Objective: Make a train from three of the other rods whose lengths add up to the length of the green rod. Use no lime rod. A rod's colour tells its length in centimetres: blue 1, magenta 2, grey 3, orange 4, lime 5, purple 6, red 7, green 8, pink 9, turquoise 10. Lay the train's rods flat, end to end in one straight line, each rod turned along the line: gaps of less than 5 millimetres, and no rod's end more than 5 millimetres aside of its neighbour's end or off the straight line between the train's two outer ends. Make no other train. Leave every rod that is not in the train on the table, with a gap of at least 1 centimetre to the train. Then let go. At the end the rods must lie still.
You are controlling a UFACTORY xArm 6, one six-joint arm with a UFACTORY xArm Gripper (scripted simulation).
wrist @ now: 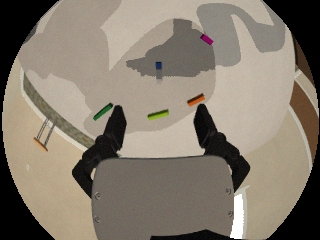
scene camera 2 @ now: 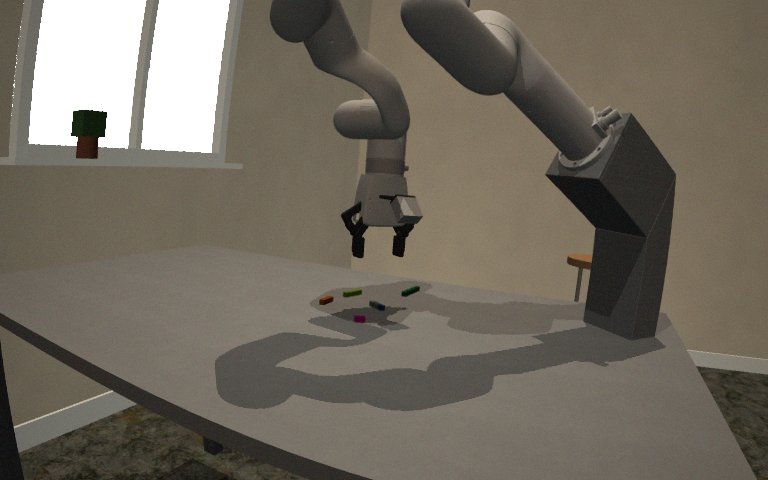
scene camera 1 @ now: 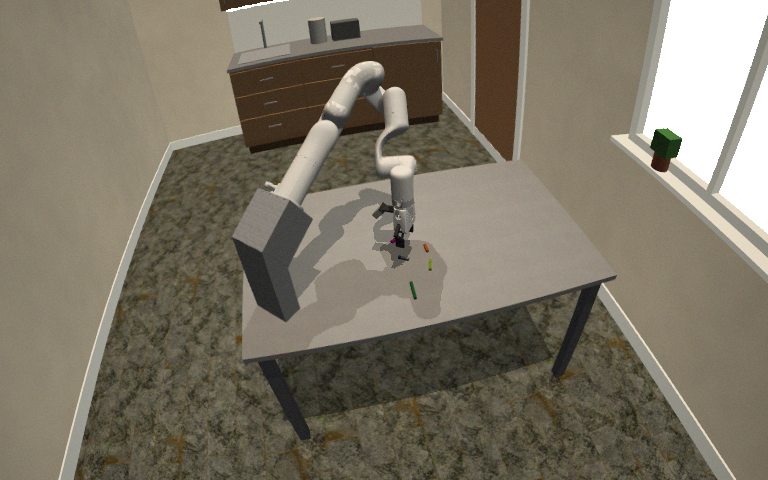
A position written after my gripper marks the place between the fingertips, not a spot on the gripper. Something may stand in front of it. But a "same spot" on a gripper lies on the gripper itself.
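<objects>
My gripper, same spot on it: [wrist: 106, 145] and [scene camera 2: 403, 231]. Gripper also in scene camera 1 [404, 238].
</objects>
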